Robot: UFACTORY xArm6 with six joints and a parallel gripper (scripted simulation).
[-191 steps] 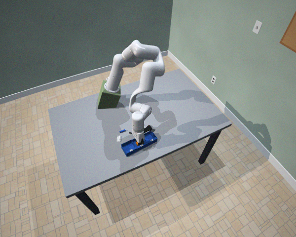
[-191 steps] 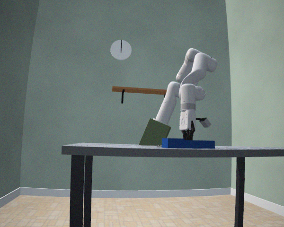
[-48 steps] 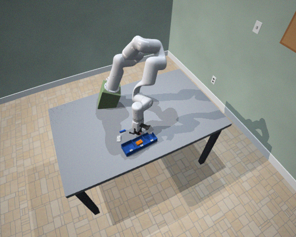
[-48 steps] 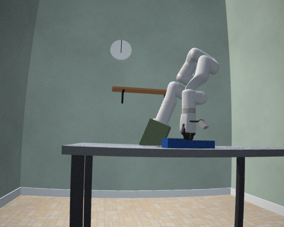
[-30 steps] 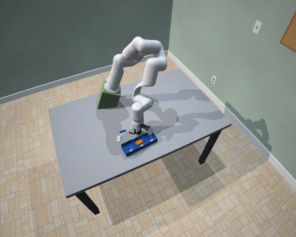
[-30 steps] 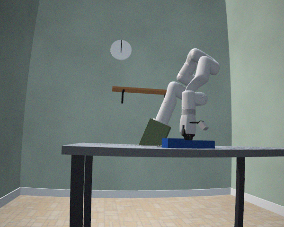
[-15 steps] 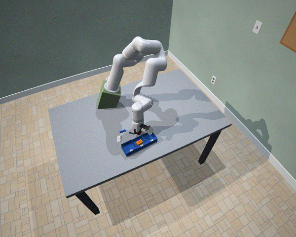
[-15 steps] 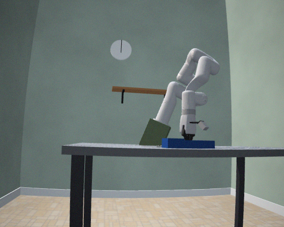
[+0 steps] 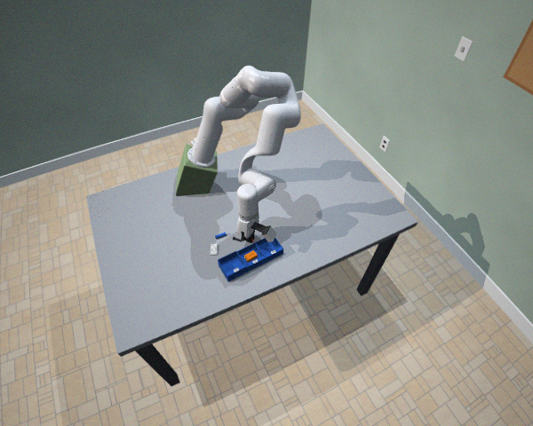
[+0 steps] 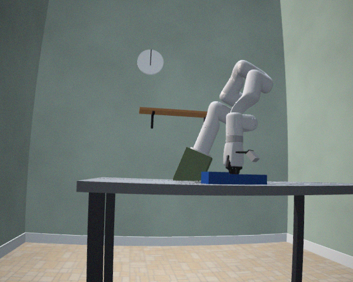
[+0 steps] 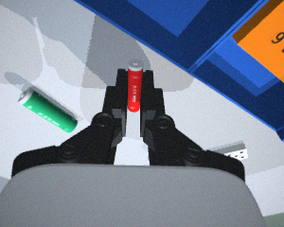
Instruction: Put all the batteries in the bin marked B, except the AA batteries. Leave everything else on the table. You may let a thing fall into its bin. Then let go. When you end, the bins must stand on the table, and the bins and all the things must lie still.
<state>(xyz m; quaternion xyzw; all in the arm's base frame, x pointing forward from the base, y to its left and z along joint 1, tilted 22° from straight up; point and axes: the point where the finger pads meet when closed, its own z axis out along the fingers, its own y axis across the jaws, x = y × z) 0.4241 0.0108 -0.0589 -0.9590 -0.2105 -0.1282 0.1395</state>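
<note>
The bin is 80 mm ahead of my hand and 50 mm to the right of it. Round my hand: green battery: 60 mm behind, 50 mm to the left, 20 mm below; red battery: 20 mm below; black bolt: 40 mm behind, 50 mm to the right, 20 mm below.
</note>
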